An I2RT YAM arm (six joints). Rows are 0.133 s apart.
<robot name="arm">
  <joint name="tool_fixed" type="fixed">
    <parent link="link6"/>
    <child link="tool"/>
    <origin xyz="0 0 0" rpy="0 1.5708 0"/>
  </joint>
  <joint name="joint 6" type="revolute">
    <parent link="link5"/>
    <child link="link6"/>
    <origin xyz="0.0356 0 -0.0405"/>
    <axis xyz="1 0 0"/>
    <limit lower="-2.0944" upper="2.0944"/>
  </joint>
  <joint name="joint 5" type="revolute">
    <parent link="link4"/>
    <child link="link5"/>
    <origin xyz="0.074 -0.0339 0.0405"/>
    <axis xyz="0 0 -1"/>
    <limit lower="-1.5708" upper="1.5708"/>
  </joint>
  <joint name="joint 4" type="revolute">
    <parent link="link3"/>
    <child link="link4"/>
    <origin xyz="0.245 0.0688 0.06"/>
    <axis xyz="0 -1 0"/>
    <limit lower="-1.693" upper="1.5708"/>
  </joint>
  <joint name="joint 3" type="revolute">
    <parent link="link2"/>
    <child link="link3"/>
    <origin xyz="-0.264 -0.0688 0"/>
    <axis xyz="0 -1 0"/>
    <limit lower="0" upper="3.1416"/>
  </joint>
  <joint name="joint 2" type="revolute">
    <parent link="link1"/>
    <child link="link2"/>
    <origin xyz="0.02 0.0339 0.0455"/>
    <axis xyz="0 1 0"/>
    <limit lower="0" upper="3.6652"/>
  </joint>
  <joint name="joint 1" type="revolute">
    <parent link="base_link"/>
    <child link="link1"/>
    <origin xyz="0 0 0.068"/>
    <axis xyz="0 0 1"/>
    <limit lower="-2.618" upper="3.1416"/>
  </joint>
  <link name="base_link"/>
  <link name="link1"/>
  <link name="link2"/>
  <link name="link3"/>
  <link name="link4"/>
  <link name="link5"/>
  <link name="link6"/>
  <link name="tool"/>
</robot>
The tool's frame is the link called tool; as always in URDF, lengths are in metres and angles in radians.
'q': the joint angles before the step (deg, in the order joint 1, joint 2, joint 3, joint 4, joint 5, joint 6). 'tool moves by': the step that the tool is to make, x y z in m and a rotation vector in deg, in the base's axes. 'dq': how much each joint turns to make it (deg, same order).
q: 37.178, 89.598, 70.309, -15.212, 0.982, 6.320
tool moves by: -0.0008, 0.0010, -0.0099, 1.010, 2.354, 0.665
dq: 0.025, 0.489, -1.322, 0.544, -1.805, 1.453
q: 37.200, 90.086, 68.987, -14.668, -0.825, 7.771
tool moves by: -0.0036, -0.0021, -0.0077, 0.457, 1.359, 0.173
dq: -0.003, -0.503, -1.991, 0.700, -0.842, 0.854
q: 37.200, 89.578, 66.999, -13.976, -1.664, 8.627
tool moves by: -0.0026, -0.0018, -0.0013, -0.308, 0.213, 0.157
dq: 0.018, -0.572, -0.736, -0.197, -0.041, -0.176
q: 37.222, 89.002, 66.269, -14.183, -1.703, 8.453
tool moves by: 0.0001, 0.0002, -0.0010, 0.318, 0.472, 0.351
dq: -0.049, 0.116, -0.056, -0.005, -0.644, 0.190
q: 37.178, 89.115, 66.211, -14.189, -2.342, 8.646
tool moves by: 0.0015, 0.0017, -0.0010, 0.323, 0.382, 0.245
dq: 0.025, 0.541, 0.337, 0.106, -0.470, 0.257
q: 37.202, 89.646, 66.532, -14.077, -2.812, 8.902
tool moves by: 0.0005, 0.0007, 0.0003, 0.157, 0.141, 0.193
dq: 0.014, 0.172, 0.244, -0.086, -0.270, 0.059
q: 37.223, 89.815, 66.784, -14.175, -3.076, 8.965
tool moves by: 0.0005, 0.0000, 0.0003, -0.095, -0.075, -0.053
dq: -0.040, 0.076, 0.146, -0.072, 0.083, -0.089
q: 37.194, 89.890, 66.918, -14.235, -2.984, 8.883
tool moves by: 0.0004, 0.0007, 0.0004, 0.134, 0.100, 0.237
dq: 0.024, 0.149, 0.239, -0.088, -0.271, 0.004
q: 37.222, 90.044, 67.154, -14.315, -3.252, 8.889
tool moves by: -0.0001, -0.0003, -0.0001, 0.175, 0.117, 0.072
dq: -0.051, -0.056, -0.086, 0.049, -0.225, 0.093
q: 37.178, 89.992, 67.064, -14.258, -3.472, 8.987
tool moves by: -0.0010, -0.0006, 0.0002, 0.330, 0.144, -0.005
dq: 0.000, -0.277, -0.268, 0.093, -0.208, 0.282
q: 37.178, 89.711, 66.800, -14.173, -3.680, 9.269
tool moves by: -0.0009, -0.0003, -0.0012, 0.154, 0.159, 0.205
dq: 0.021, -0.144, -0.411, 0.237, -0.278, 0.064
